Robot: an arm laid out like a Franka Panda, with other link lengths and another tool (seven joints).
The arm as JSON. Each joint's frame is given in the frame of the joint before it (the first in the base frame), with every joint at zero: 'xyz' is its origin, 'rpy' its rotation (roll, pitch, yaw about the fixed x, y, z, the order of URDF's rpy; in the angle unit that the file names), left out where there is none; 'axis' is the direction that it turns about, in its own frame. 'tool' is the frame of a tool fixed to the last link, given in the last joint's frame.
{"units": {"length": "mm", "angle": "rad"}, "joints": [
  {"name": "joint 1", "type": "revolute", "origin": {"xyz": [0.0, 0.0, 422.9], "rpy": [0.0, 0.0, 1.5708]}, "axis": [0.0, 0.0, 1.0]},
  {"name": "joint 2", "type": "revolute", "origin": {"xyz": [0.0, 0.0, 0.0], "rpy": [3.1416, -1.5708, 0.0]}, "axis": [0.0, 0.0, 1.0]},
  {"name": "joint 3", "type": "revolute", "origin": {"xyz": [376.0, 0.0, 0.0], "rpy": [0.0, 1.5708, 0.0]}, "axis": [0.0, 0.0, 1.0]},
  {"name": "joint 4", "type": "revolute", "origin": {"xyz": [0.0, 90.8, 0.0], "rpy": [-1.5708, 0.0, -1.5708]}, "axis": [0.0, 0.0, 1.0]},
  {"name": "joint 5", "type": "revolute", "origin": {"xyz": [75.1, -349.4, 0.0], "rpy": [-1.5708, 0.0, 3.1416]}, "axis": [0.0, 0.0, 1.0]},
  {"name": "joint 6", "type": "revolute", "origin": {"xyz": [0.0, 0.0, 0.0], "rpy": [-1.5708, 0.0, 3.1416]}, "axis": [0.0, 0.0, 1.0]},
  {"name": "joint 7", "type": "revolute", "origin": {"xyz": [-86.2, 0.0, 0.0], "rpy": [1.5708, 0.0, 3.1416]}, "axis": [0.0, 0.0, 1.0]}
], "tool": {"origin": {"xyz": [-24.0, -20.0, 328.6], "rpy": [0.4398, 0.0, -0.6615]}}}
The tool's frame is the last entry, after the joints.
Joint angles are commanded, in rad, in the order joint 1, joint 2, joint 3, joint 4, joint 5, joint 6, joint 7. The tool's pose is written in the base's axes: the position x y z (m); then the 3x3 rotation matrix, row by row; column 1 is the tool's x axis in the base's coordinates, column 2 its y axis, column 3 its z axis. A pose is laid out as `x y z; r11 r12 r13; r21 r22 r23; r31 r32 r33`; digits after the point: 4 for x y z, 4 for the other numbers.
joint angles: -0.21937, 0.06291, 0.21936, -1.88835, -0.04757, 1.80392, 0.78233
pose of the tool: 0.5003 0.0170 0.3951; 0.9842 -0.1542 -0.0876; -0.1080 -0.9130 0.3935; -0.1406 -0.3778 -0.9151
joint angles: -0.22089, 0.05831, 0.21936, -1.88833, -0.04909, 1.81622, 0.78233
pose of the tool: 0.5046 0.0158 0.3978; 0.9863 -0.1483 -0.0720; -0.1089 -0.9137 0.3915; -0.1238 -0.3783 -0.9174
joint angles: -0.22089, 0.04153, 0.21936, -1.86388, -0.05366, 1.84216, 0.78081
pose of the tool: 0.5229 0.0144 0.4173; 0.9928 -0.1196 -0.0121; -0.1058 -0.9170 0.3845; -0.0570 -0.3804 -0.9230
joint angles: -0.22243, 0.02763, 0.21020, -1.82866, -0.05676, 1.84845, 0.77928
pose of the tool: 0.5379 0.0077 0.4398; 0.9935 -0.1062 0.0418; -0.1141 -0.9186 0.3784; -0.0018 -0.3807 -0.9247
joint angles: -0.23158, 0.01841, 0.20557, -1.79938, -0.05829, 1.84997, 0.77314
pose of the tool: 0.5482 -0.0004 0.4578; 0.9919 -0.0979 0.0810; -0.1213 -0.9195 0.3740; 0.0379 -0.3808 -0.9239
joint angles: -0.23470, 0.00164, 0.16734, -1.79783, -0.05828, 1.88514, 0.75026
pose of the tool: 0.5582 -0.0234 0.4711; 0.9865 -0.0936 0.1347; -0.1373 -0.9205 0.3660; 0.0898 -0.3795 -0.9208
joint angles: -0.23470, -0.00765, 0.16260, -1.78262, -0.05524, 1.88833, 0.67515
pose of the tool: 0.5613 -0.0257 0.4835; 0.9912 -0.0207 0.1304; -0.0678 -0.9273 0.3682; 0.1133 -0.3738 -0.9206
